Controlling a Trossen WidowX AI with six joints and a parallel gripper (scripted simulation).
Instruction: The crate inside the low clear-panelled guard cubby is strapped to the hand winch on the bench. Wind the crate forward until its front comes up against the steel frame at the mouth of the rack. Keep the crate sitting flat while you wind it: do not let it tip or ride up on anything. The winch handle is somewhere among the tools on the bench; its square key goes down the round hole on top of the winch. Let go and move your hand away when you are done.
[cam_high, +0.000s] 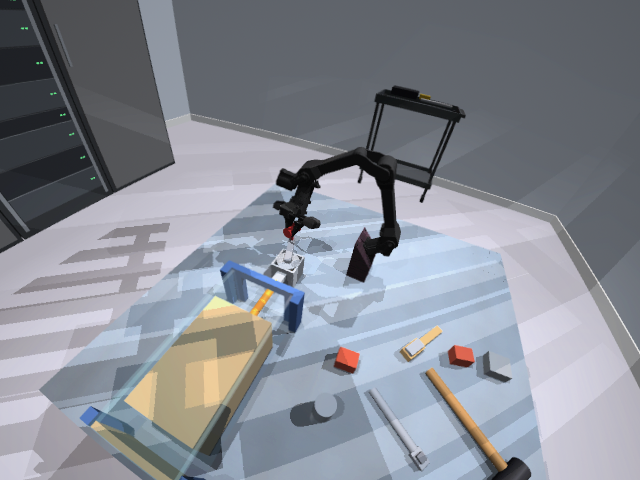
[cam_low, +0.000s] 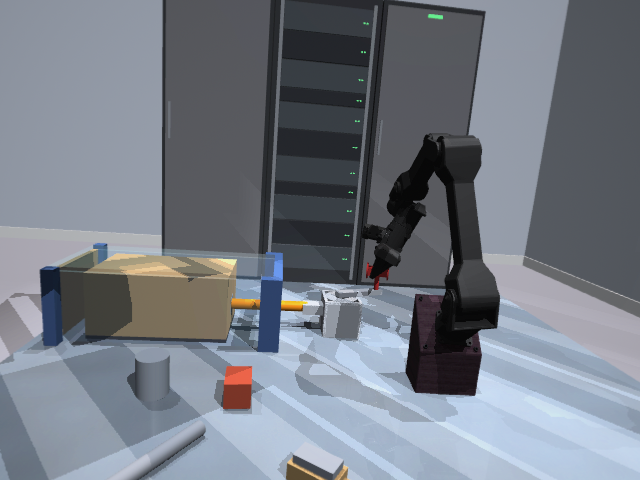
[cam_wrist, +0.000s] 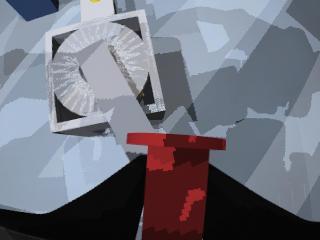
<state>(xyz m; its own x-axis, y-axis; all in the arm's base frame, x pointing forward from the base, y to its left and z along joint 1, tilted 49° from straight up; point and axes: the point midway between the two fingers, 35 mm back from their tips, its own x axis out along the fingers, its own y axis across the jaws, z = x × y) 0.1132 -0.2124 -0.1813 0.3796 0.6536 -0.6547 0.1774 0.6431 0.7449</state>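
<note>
My gripper tip is 30 mm above the crank handle, 20 mm to the right of it and 20 mm short of it. Round my gripper tip: red knob: 10 mm behind; grey winch: 100 mm below, 60 mm ahead, 40 mm to the left; frame: 230 mm ahead, 60 mm to the left, 30 mm below.
</note>
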